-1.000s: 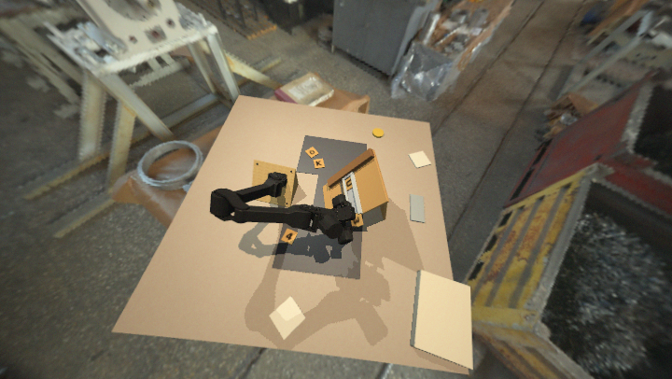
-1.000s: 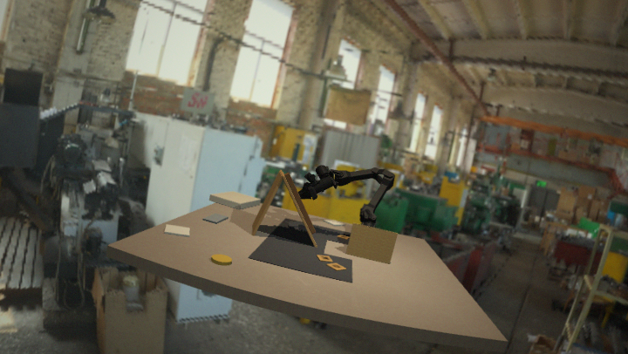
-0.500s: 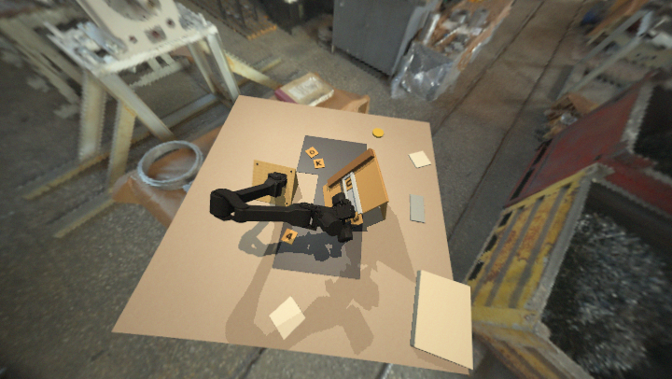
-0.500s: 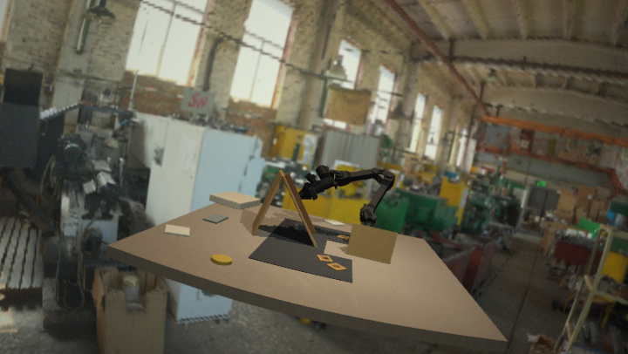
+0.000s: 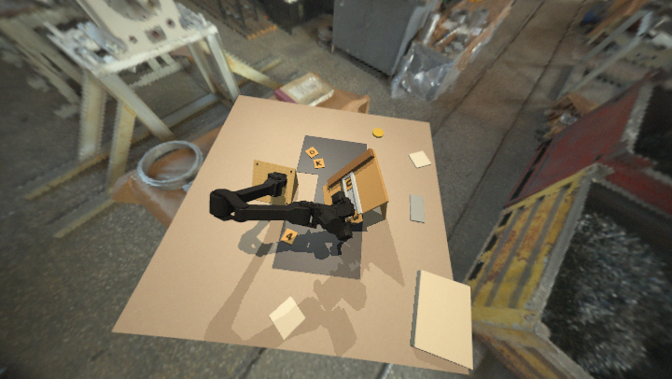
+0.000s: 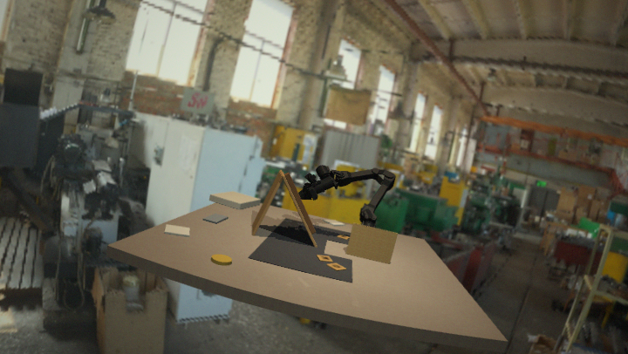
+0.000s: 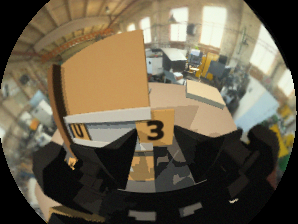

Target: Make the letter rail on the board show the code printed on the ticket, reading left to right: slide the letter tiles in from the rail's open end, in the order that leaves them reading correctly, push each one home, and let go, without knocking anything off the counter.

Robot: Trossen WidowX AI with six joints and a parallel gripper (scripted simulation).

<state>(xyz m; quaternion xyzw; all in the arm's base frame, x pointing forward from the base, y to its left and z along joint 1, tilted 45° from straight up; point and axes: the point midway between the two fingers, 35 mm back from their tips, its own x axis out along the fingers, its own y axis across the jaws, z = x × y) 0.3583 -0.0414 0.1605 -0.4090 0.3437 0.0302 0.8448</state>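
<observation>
Now: gripper tip 15 cm to the right of the orange tile marked u and 5 cm past it. From my gripper tip the other things lie so: letter tile (right at my gripper tip); then white ticket (8 cm to the left, 8 cm below, 8 cm behind); then dark mat (18 cm behind, 16 cm below, 15 cm to the left).
</observation>
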